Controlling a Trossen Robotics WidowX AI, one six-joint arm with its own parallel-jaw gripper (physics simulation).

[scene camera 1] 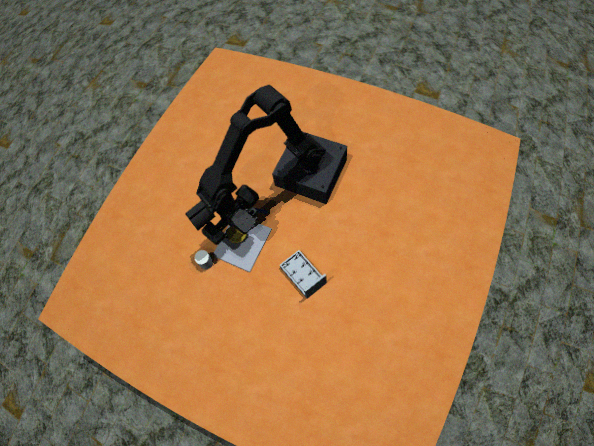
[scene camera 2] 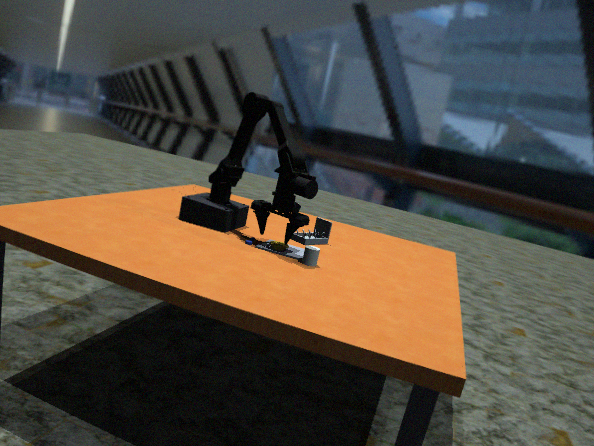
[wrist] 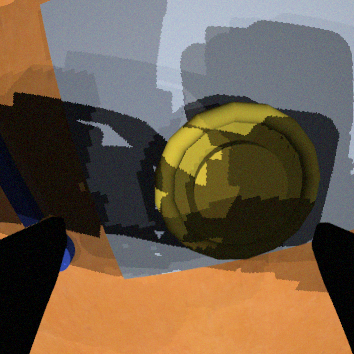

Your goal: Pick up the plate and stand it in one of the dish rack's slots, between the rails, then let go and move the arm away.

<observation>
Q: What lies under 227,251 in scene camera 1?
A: A grey mat.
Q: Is the gripper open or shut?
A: Open.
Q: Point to a grey dish rack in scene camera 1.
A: At 308,280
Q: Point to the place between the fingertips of the gripper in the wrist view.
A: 194,235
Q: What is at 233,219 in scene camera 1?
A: The gripper.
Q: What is the gripper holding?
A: Nothing.
</observation>
